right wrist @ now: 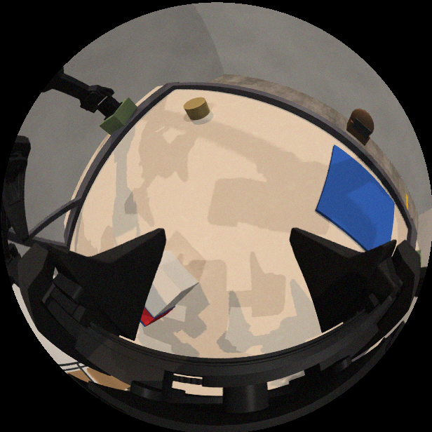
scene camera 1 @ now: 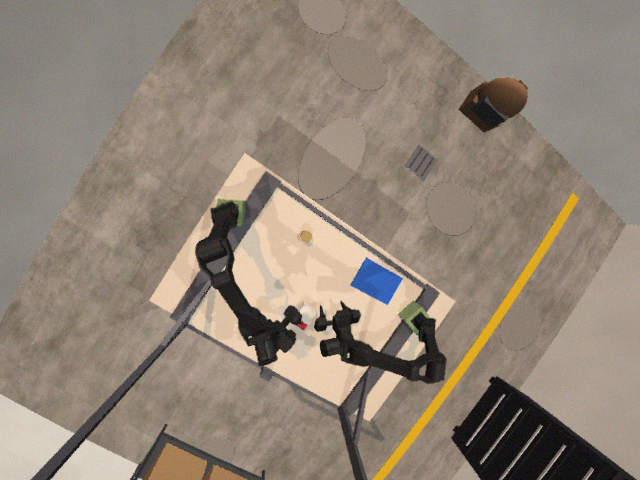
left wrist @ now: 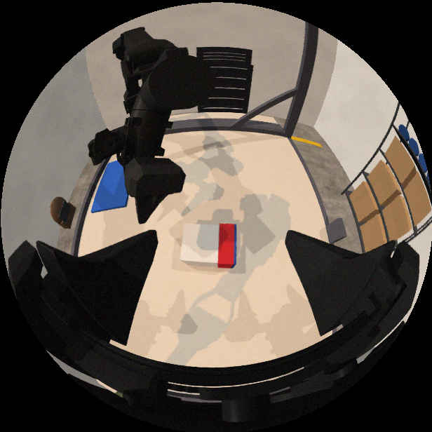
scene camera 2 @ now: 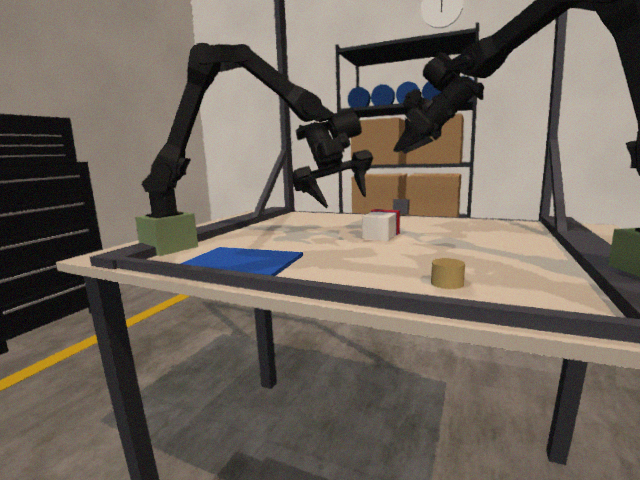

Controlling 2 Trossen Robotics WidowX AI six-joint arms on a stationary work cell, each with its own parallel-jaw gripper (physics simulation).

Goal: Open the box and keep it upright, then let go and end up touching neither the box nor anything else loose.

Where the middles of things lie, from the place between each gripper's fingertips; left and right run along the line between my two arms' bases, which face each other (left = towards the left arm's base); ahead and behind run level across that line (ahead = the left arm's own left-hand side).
Labels:
Now: the white box (scene camera 2: 381, 226) 1 cm ahead of my left hand, 4 cm to the right of it and 18 cm below it. From my left hand the other things lie so: blue mat (scene camera 2: 267, 262): 31 cm ahead, 27 cm to the right, 21 cm below; short brass cylinder (scene camera 2: 447, 273): 32 cm ahead, 13 cm to the left, 19 cm below.
I see the white box 120 mm behind my right hand, 60 mm to the left of it and 70 mm below it. From my right hand the other things lie so: blue mat: 170 mm ahead, 170 mm to the right, 100 mm below; short brass cylinder: 190 mm ahead, 220 mm to the left, 90 mm below.

